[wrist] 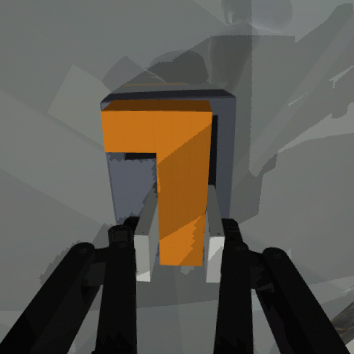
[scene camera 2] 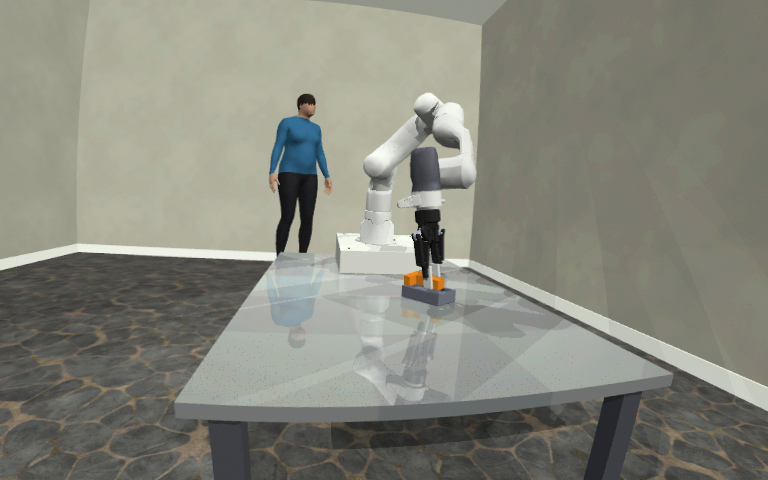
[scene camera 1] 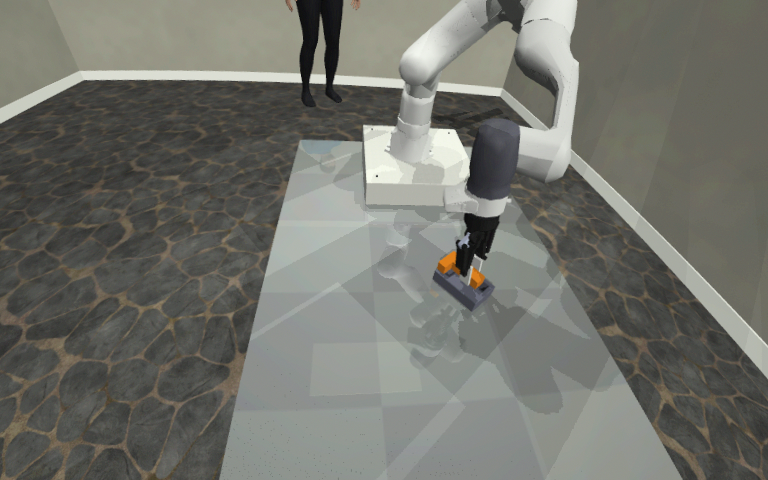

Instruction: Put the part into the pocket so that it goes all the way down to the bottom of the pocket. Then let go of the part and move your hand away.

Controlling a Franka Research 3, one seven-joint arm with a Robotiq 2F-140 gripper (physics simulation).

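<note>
The orange part (scene camera 1: 447, 262) (scene camera 2: 412, 279) (wrist: 182, 135) is L-shaped in the wrist view, with its short arm pointing left at the far end. My gripper (scene camera 1: 471, 272) (scene camera 2: 431, 278) (wrist: 182, 202) is shut on its long arm, one pale pad on each side. The slate-grey block (scene camera 1: 459, 292) (scene camera 2: 424, 294) (wrist: 226, 150) with the pocket (wrist: 214, 145) lies under the part. The part stands above the block's rim. A dark strip of the pocket shows along the part's right side in the wrist view, and a small dark bit shows below the short arm. The part's underside is hidden.
The block rests on the shiny grey table (scene camera 1: 339, 441) (scene camera 2: 317, 390). The white robot base (scene camera 1: 404, 193) (scene camera 2: 370, 264) stands behind it at the table's back. A person (scene camera 1: 320, 45) (scene camera 2: 300, 147) stands beyond the table's back edge.
</note>
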